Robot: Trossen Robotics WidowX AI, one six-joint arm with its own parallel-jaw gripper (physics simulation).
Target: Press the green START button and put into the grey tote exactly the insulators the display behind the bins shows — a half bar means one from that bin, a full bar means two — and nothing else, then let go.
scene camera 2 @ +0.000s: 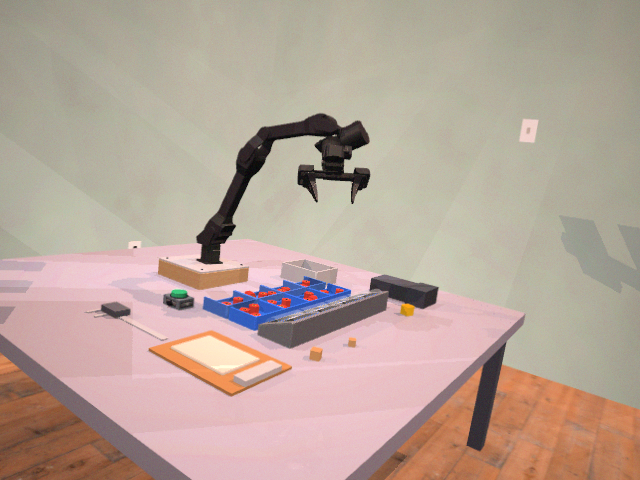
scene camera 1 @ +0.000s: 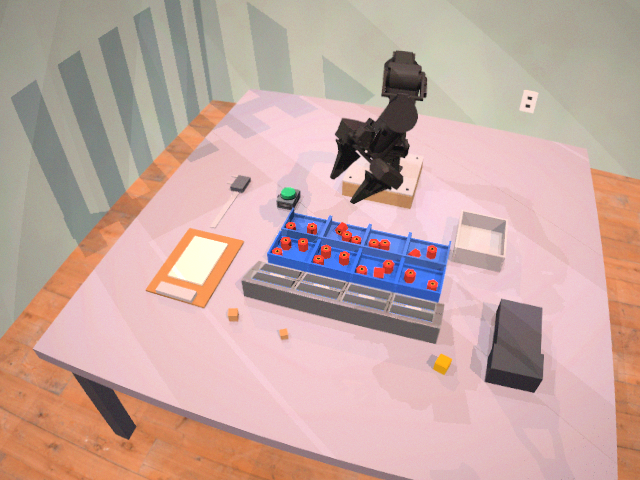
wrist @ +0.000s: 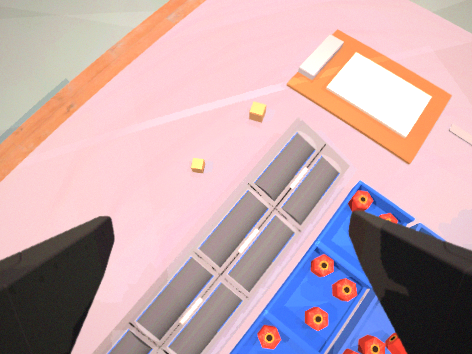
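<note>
My gripper (scene camera 1: pixel 342 190) (scene camera 2: pixel 334 202) (wrist: pixel 233 225) is open and empty, high above the bins and display. The blue bins (scene camera 1: pixel 297 261) (scene camera 2: pixel 253 321) (wrist: pixel 290 300) form two rows of four and hold red insulators (scene camera 1: pixel 431 252) (scene camera 2: pixel 285 302) (wrist: pixel 323 265), some upright, some tipped. The grey display (scene camera 1: pixel 330 310) (scene camera 2: pixel 336 320) (wrist: pixel 235 230) lies along the bins; its windows look grey, with short white strips on the middle line, and I cannot read half or full bars. The grey tote (scene camera 1: pixel 478 259) (scene camera 2: pixel 297 272) looks empty in scene camera 1. The green START button (scene camera 1: pixel 288 193) (scene camera 2: pixel 179 293) stands beside the bins.
An orange clipboard (scene camera 1: pixel 227 258) (wrist: pixel 425 125) lies beside the display. Two small orange cubes (scene camera 1: pixel 233 314) (scene camera 1: pixel 283 334) (wrist: pixel 257 111) (wrist: pixel 198 165) lie near it. A yellow cube (scene camera 1: pixel 442 363) (scene camera 2: pixel 407 310) lies near a black block (scene camera 1: pixel 516 330) (scene camera 2: pixel 403 291). A dark plug (scene camera 1: pixel 239 183) (scene camera 2: pixel 115 309) lies beyond the button.
</note>
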